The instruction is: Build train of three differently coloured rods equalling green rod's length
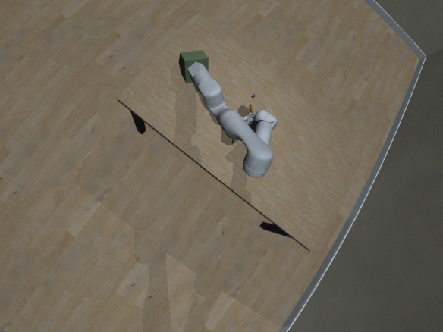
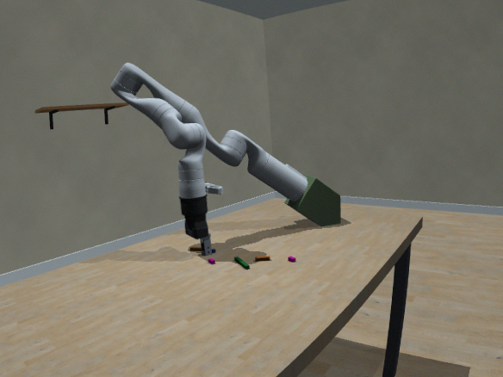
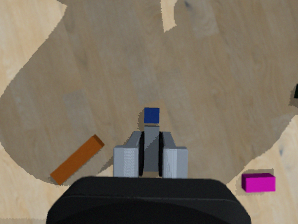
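The grey rod lies 10 mm below my hand. The rest, counted from my hand: blue rod (20 mm behind, 10 mm to the left, 10 mm below); green rod (140 mm to the left, 40 mm ahead, 10 mm below).
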